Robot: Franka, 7 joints.
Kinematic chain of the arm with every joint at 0, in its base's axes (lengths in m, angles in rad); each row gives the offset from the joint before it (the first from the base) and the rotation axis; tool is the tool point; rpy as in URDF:
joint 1: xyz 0 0 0.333 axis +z
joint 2: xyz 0 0 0 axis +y
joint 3: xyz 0 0 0.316 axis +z
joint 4: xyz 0.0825 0 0 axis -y
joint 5: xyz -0.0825 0 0.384 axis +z
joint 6: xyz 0 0 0 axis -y
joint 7: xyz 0.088 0 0 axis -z
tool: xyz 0 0 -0.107 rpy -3.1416 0 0
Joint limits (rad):
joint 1: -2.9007..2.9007
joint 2: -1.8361..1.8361
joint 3: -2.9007..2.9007
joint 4: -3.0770..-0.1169
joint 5: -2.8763..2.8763
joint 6: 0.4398..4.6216
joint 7: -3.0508..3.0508
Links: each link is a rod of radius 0.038 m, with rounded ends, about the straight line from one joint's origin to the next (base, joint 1, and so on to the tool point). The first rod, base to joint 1, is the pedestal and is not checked.
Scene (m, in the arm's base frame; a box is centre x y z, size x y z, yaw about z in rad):
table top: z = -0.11
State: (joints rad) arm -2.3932 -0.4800 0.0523 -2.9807 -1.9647 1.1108 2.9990
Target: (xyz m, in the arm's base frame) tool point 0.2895 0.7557 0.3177
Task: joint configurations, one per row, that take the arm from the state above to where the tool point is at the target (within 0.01 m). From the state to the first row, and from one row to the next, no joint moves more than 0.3 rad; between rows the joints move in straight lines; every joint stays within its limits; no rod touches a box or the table.
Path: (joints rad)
1: -2.3950 -0.6737 -0.0882 -2.6982 -2.0153 1.1771 2.9990
2: -2.3967 -0.8675 -0.2288 -2.4158 -2.0659 1.2435 2.9990
3: -2.3985 -1.0612 -0.3693 -2.1333 -2.1166 1.3098 2.9990
4: -2.4003 -1.2549 -0.5099 -1.8508 -2.1672 1.3762 2.9990
5: -2.4020 -1.4486 -0.6504 -1.5684 -2.2178 1.4425 2.9990
6: -2.4038 -1.6424 -0.7910 -1.2859 -2.2684 1.5088 2.9990
7: -2.4056 -1.8361 -0.9315 -1.0034 -2.3191 1.5752 2.9990

